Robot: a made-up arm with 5 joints.
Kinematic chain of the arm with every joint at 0, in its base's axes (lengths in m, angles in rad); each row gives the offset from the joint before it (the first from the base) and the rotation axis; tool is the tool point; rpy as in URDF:
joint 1: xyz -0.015 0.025 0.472 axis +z
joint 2: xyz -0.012 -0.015 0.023 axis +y
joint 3: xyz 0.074 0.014 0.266 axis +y
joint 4: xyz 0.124 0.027 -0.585 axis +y
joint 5: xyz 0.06 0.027 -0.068 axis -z
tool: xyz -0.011 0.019 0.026 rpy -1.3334 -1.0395 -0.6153
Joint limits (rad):
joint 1: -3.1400..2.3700
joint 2: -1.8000..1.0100
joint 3: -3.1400..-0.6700
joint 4: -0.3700..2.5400
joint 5: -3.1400..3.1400
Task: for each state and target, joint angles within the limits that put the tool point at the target. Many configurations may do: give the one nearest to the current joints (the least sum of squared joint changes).
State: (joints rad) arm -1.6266 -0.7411 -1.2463 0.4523 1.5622
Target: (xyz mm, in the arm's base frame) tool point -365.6 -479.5 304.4
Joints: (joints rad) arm -2.2820 0.1183 -0.7284 0.5558 1.5878
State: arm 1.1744 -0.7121 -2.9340 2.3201 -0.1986
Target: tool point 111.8 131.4 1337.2
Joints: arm 0.2753 -0.2329 -2.5378 2.4111 -0.2986
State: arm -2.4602 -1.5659 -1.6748 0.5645 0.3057
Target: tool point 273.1 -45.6 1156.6
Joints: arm -3.1299 -1.8000 -1.0615 -0.0405 0.2228
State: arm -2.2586 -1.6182 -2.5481 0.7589 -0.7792
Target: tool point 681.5 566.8 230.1
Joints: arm -2.4157 -1.7946 -3.1400 0.4459 -0.8567
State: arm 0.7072 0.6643 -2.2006 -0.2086 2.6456
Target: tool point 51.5 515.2 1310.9
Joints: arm 1.3442 0.2675 -2.5912 0.5038 2.4529
